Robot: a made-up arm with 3 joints.
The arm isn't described. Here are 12 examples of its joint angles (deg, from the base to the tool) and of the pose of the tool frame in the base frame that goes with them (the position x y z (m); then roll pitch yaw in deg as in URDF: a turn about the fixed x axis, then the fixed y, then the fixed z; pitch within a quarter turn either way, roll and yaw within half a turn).
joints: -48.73 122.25 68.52
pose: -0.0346 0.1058 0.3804 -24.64 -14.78 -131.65
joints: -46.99 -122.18 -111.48
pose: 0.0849 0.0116 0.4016 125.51 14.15 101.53
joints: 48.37 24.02 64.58
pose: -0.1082 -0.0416 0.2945 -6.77 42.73 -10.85
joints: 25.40 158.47 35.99
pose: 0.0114 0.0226 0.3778 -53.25 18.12 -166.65
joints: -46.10 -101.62 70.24
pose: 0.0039 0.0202 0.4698 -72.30 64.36 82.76
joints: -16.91 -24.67 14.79
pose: -0.0738 -0.0825 0.4460 -23.12 12.24 28.75
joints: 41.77 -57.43 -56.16
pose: 0.0004 -0.1179 0.2022 98.30 -53.12 31.65
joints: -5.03 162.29 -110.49
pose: 0.0051 0.0944 0.3200 125.37 -31.74 173.16
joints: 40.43 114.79 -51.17
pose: -0.0927 0.0631 0.3728 35.87 14.24 -111.26
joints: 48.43 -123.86 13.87
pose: 0.0590 -0.0625 0.2757 -36.90 -34.39 135.57
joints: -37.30 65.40 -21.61
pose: -0.1555 0.0605 0.4018 1.85 -41.41 -44.23
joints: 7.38 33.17 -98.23
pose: -0.1546 -0.0627 0.3128 109.96 -26.84 -51.28
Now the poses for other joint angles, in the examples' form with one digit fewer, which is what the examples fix.
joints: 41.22 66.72 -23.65
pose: -0.153 -0.010 0.337 45.7 25.7 -57.7
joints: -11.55 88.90 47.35
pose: -0.082 0.060 0.396 -37.3 4.0 -92.2
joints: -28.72 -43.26 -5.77
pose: -0.036 -0.073 0.482 -8.9 17.6 50.6
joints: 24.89 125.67 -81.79
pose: -0.074 0.094 0.354 67.1 -13.2 -126.8
